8 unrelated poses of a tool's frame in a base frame.
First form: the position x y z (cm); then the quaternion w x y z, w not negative.
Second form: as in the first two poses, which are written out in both.
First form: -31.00 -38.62 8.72 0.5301 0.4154 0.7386 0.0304
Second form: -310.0 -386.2 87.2 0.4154 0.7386 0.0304 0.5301
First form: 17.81 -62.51 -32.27 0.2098 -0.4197 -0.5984 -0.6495
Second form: 178.1 -625.1 -322.7 -0.4197 -0.5984 -0.6495 0.2098
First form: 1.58 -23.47 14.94 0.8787 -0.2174 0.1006 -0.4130
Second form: 15.8 -234.7 149.4 -0.2174 0.1006 -0.4130 0.8787
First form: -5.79 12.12 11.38 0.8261 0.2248 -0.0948 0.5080
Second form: -57.9 121.2 113.8 0.2248 -0.0948 0.5080 0.8261
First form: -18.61 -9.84 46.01 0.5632 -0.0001 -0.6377 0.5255
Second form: -186.1 -98.4 460.1 -0.0001 -0.6377 0.5255 0.5632
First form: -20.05 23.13 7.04 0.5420 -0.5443 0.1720 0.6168
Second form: -200.5 231.3 70.4 -0.5443 0.1720 0.6168 0.5420
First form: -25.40 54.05 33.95 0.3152 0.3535 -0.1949 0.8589
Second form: -254.0 540.5 339.5 0.3535 -0.1949 0.8589 0.3152
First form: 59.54 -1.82 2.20 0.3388 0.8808 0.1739 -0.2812
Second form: 595.4 -18.2 22.0 0.8808 0.1739 -0.2812 0.3388
